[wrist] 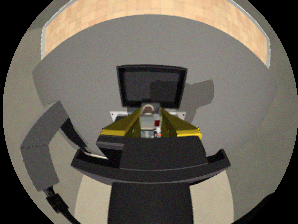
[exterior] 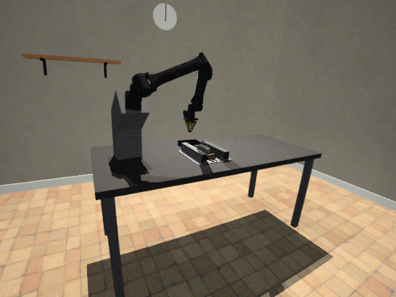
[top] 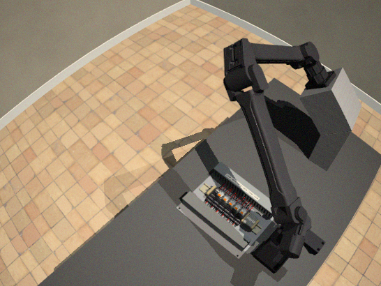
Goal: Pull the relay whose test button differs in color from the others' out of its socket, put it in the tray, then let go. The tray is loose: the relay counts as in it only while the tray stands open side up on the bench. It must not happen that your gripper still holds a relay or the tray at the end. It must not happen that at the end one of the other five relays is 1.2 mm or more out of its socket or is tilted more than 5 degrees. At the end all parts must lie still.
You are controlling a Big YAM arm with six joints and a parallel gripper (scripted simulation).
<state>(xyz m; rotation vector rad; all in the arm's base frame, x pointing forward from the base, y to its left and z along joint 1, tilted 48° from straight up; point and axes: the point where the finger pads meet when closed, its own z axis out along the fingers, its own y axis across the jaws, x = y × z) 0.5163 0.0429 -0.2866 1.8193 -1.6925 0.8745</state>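
The black tray lies 12 cm below my hand. The rest, counted from my hand: relay: right at my hand.
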